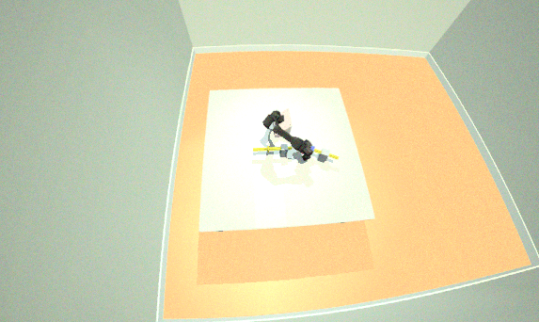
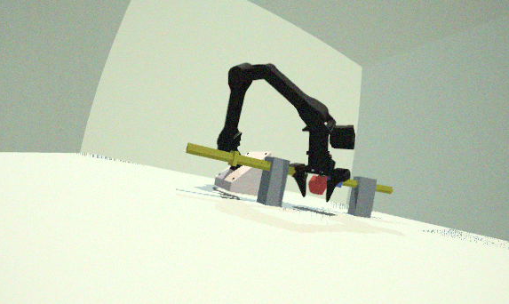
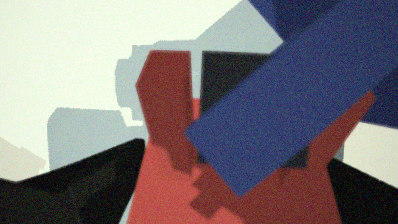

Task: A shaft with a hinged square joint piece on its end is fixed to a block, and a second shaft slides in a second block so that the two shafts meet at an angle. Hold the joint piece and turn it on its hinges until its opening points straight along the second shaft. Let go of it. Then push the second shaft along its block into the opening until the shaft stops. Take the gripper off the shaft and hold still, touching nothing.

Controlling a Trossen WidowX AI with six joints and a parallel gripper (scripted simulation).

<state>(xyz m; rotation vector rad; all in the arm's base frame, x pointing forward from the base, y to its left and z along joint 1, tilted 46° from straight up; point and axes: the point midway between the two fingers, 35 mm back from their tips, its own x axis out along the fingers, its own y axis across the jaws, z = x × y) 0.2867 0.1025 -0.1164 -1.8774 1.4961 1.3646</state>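
Now: gripper tip 50 mm below the red joint piece.
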